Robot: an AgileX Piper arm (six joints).
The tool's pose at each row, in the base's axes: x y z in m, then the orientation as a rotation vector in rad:
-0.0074, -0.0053, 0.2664, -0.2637, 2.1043, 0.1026
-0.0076, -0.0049, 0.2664, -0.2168, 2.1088, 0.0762
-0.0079, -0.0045, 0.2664, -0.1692, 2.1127, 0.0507
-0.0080, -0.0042, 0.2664, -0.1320, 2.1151, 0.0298
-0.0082, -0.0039, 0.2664, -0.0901, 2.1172, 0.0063
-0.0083, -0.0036, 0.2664, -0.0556, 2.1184, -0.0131
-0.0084, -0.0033, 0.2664, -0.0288, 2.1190, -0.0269
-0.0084, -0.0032, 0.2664, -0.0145, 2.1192, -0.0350
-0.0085, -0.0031, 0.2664, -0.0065, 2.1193, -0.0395
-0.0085, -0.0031, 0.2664, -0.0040, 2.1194, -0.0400
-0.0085, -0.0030, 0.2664, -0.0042, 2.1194, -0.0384
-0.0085, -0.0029, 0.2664, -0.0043, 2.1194, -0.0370
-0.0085, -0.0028, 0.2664, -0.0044, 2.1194, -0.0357
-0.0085, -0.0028, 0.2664, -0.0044, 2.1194, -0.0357
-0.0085, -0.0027, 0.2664, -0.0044, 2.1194, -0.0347
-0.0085, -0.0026, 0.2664, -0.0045, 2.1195, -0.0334
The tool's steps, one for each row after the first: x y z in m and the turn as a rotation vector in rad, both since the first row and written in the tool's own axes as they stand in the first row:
0.0000, 0.0004, -0.0001, 0.0379, 0.0014, 0.0232
0.0001, 0.0009, -0.0003, 0.0754, 0.0028, 0.0472
0.0001, 0.0012, -0.0003, 0.1054, 0.0040, 0.0655
0.0002, 0.0015, -0.0004, 0.1392, 0.0053, 0.0861
0.0002, 0.0019, -0.0004, 0.1670, 0.0064, 0.1031
0.0002, 0.0022, -0.0005, 0.1877, 0.0070, 0.1168
0.0002, 0.0023, -0.0005, 0.1992, 0.0074, 0.1238
0.0002, 0.0024, -0.0005, 0.2057, 0.0077, 0.1277
0.0002, 0.0024, -0.0005, 0.2070, 0.0077, 0.1293
0.0002, 0.0025, -0.0005, 0.2058, 0.0076, 0.1298
0.0002, 0.0026, -0.0005, 0.2048, 0.0074, 0.1303
0.0002, 0.0027, -0.0005, 0.2038, 0.0073, 0.1308
0.0002, 0.0027, -0.0005, 0.2038, 0.0073, 0.1308
0.0002, 0.0028, -0.0005, 0.2031, 0.0072, 0.1312
0.0002, 0.0029, -0.0004, 0.2021, 0.0072, 0.1316

